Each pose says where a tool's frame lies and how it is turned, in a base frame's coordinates. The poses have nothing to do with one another.
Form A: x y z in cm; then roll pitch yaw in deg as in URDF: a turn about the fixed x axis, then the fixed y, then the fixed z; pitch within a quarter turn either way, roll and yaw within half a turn.
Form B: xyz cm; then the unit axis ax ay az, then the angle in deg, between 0 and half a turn. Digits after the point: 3 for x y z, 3 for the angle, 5 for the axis.
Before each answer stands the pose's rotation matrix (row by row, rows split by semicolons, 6 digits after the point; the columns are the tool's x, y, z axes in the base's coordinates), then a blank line. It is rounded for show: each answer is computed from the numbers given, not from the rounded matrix.
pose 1, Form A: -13.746 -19.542 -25.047 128.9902 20.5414 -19.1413
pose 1, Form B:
0.884647 0.051338 -0.463427; -0.307051 -0.683828 -0.661891; -0.350884 0.727835 -0.589183

-13.746 -19.542 -25.047 0.96536 -0.07818 -0.24895 133.962
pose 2, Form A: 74.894 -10.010 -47.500 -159.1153 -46.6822 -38.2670
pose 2, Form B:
0.538636 -0.375000 0.754484; -0.424886 -0.894182 -0.141102; 0.727560 -0.244567 -0.640971

74.894 -10.010 -47.500 -0.87699 0.22822 -0.42285 176.618
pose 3, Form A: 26.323 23.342 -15.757 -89.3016 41.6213 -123.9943
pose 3, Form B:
-0.417964 0.381442 0.824505; -0.619790 0.543831 -0.565781; -0.664204 -0.747496 0.009112

26.323 23.342 -15.757 -0.10077 0.82557 -0.55523 115.627
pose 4, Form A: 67.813 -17.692 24.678 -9.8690 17.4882 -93.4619
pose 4, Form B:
-0.057594 0.986515 0.153206; -0.952038 -0.008079 -0.305872; -0.300509 -0.163474 0.939665

67.813 -17.692 24.678 0.07134 0.22731 -0.97121 93.612
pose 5, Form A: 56.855 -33.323 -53.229 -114.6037 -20.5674 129.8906
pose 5, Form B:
-0.600446 0.114598 -0.791412; 0.718364 0.512085 -0.470874; 0.351309 -0.851256 -0.389802

56.855 -33.323 -53.229 -0.28234 -0.84820 0.44815 137.653
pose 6, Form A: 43.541 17.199 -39.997 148.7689 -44.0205 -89.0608
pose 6, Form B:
0.011787 -0.860874 -0.508682; -0.718995 0.346243 -0.602630; 0.694916 0.372842 -0.614883

43.541 17.199 -39.997 0.62702 -0.77365 0.09120 128.934
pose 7, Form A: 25.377 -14.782 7.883 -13.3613 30.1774 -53.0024
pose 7, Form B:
0.520224 0.707137 0.478878; -0.690421 0.678269 -0.251537; -0.502679 -0.199772 0.841074

25.377 -14.782 7.883 0.03030 0.57448 -0.81796 58.682
